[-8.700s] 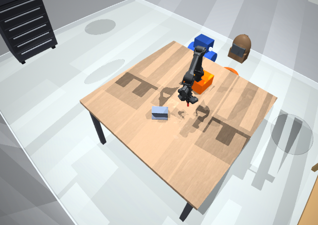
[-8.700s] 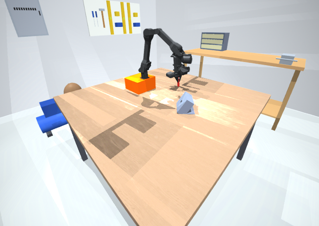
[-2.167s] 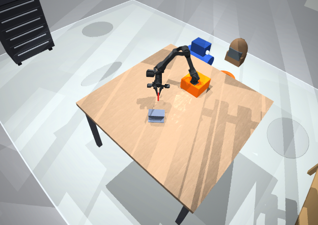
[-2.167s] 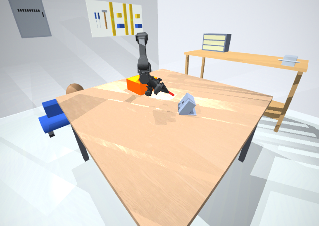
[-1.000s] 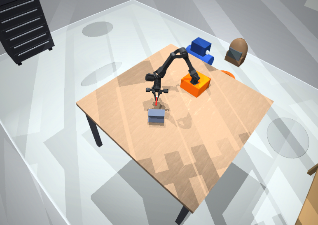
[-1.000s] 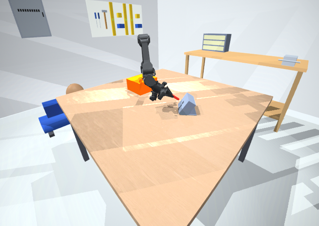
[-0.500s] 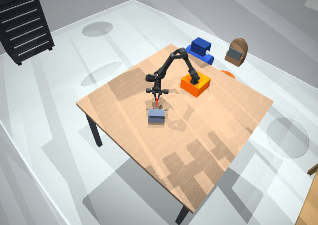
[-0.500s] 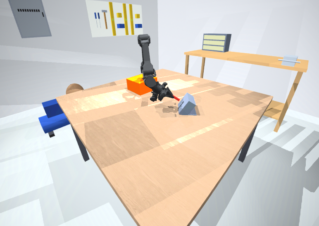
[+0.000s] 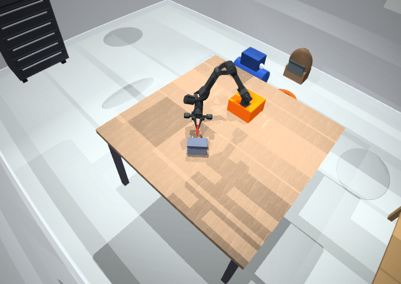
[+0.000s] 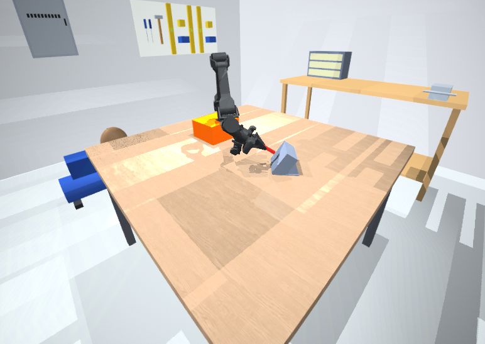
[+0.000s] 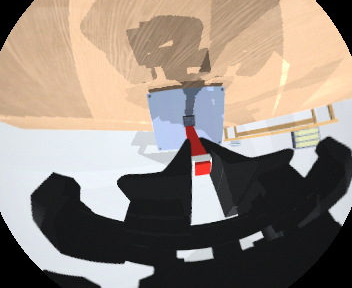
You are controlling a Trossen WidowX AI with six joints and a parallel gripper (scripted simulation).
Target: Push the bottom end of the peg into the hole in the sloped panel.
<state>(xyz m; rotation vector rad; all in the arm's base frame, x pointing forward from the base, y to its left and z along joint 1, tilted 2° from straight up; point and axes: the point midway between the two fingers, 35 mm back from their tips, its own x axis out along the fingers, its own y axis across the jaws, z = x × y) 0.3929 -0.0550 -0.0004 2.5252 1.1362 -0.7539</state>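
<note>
Right now my gripper tip is 5 cm short of the grey-blue sloped panel, 6 cm to the right of it and 5 cm above it. Also, from my gripper tip: red peg: 1 cm behind, 1 cm to the right, 1 cm above.
</note>
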